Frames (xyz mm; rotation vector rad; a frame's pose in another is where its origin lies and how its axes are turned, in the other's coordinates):
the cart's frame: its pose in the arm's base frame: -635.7 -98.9 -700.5 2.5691 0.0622 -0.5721
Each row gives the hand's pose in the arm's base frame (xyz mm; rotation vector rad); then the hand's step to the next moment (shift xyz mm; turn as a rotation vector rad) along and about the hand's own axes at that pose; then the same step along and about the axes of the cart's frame.
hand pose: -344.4 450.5 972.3 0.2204 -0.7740 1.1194
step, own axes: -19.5 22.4 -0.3 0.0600 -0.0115 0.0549
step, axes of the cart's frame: -13.9 -8.3 24.9 -0.0356 0.0295 -0.0679
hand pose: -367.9 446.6 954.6 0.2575 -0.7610 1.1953
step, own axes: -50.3 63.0 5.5 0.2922 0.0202 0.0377
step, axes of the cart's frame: -43.0 -14.7 66.8 -0.0884 -0.0753 -0.2715
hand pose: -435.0 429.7 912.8 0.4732 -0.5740 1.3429
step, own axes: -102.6 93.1 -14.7 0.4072 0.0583 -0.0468
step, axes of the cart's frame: -59.0 -4.8 126.1 -0.1127 -0.2021 -0.3433
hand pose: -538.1 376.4 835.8 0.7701 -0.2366 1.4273
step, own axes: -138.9 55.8 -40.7 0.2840 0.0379 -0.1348
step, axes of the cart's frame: -36.6 21.3 149.2 -0.0760 -0.2346 -0.1986
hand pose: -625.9 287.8 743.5 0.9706 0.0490 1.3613
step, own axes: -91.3 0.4 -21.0 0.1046 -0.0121 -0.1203
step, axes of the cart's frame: -5.5 23.6 90.5 -0.0226 -0.1534 -0.0391
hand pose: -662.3 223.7 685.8 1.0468 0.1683 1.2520
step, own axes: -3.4 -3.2 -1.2 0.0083 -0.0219 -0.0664
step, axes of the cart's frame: 2.1 -0.3 4.3 -0.0039 -0.0654 0.0257
